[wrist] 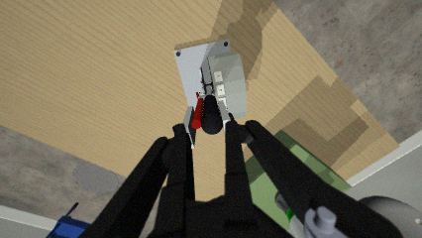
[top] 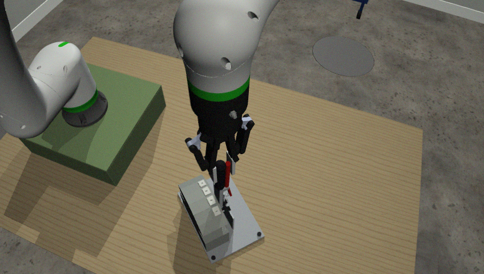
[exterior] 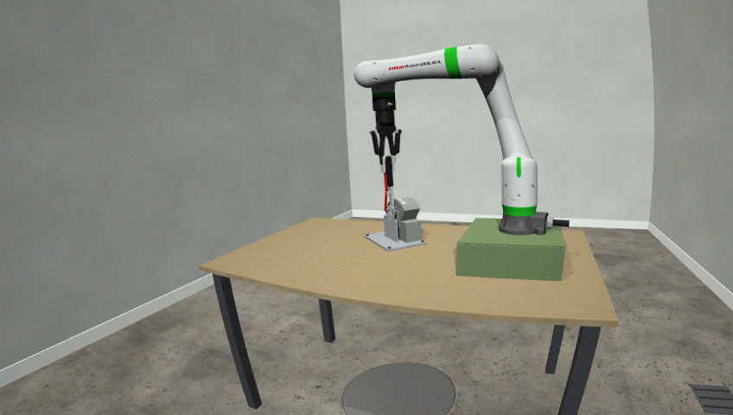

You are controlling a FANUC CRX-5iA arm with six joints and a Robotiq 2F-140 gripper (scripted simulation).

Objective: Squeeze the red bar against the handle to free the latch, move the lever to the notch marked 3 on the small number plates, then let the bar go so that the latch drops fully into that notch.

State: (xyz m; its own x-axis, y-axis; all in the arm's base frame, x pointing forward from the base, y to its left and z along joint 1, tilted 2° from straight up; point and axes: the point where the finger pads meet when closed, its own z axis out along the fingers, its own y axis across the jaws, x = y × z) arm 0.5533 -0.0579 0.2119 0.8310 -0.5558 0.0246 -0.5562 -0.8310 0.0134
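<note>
My hand is 11 cm above the red bar, 1 cm to the right of it and 1 cm short of it.
</note>
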